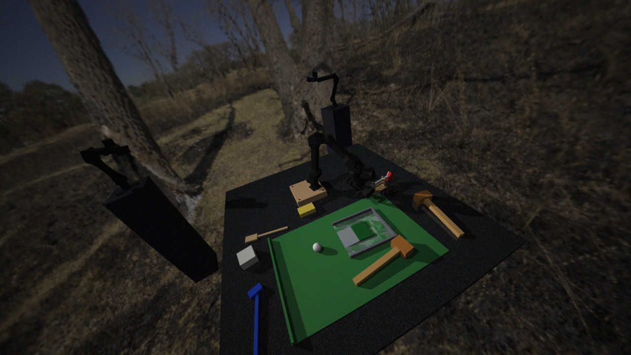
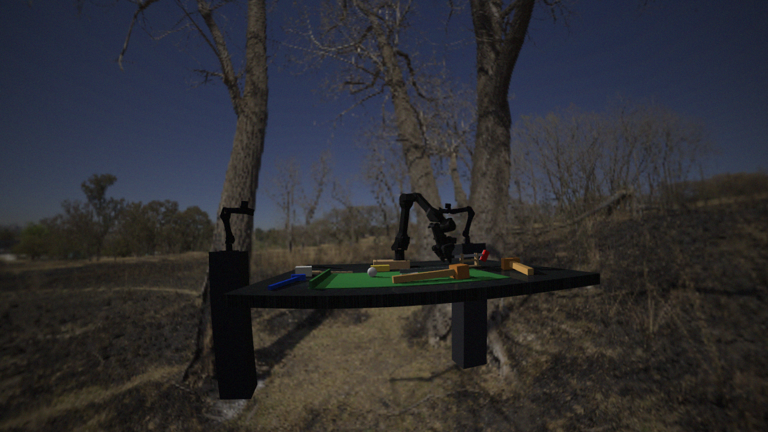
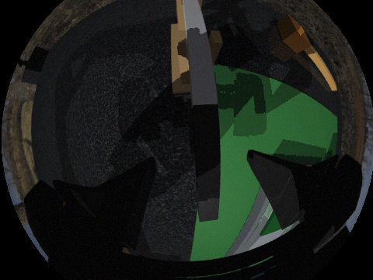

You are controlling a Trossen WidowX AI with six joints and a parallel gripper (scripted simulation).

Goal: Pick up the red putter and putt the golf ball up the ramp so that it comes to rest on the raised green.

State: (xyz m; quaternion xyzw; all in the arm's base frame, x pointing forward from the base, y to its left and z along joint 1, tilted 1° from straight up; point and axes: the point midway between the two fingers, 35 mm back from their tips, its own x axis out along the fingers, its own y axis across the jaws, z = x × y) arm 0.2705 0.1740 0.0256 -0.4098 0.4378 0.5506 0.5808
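Now: gripper tip 330 mm to the left of the yellow block, 150 mm past it and 20 mm above it. The rest, counted from my gripper tip: green mat 290 mm to the right, 200 mm ahead, 30 mm below; red putter 110 mm to the left, 20 mm above; wooden stand 130 mm to the left, 10 mm ahead.
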